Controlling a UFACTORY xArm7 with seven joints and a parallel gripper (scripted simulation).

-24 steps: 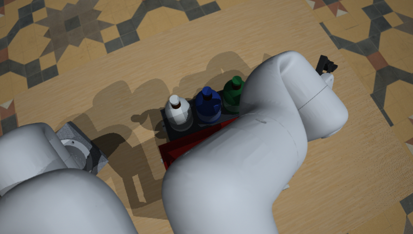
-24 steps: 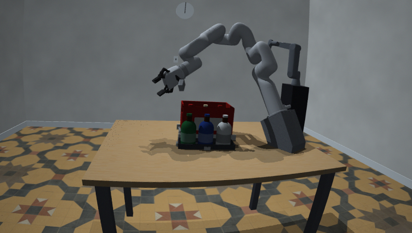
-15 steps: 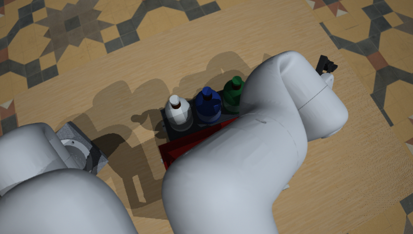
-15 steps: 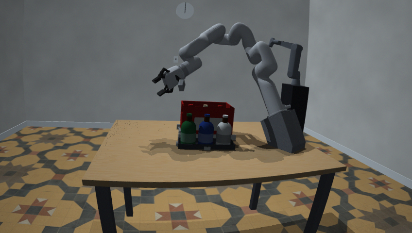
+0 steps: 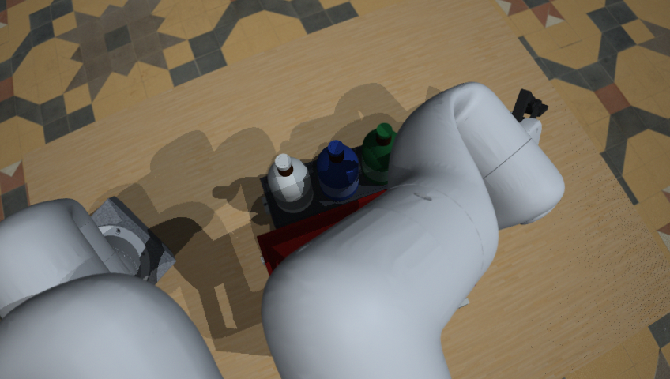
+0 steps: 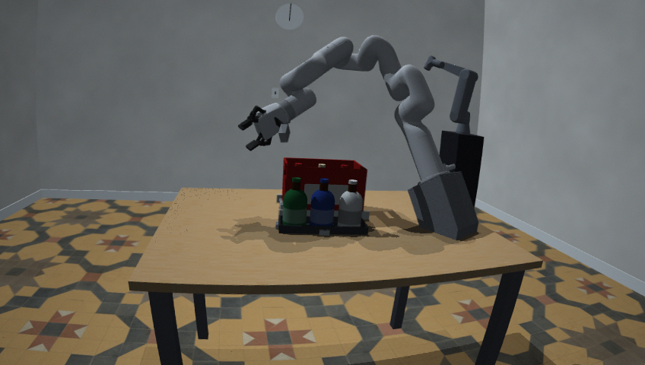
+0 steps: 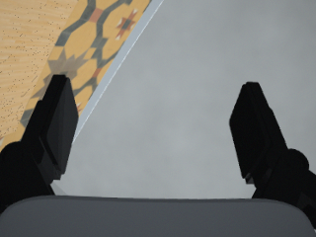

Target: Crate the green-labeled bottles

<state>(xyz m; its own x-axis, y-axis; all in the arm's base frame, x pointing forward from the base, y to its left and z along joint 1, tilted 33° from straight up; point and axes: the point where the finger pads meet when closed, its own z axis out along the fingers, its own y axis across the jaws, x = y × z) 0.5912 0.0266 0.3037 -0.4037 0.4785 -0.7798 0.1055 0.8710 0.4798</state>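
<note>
My gripper is now 150 mm past the green bottle, 150 mm to the right of it and 180 mm above it. Round my hand: dark tray 240 mm behind, 160 mm to the left, 250 mm below; red crate 280 mm behind, 40 mm to the right, 180 mm below; blue bottle 240 mm behind, 150 mm to the left, 180 mm below.
</note>
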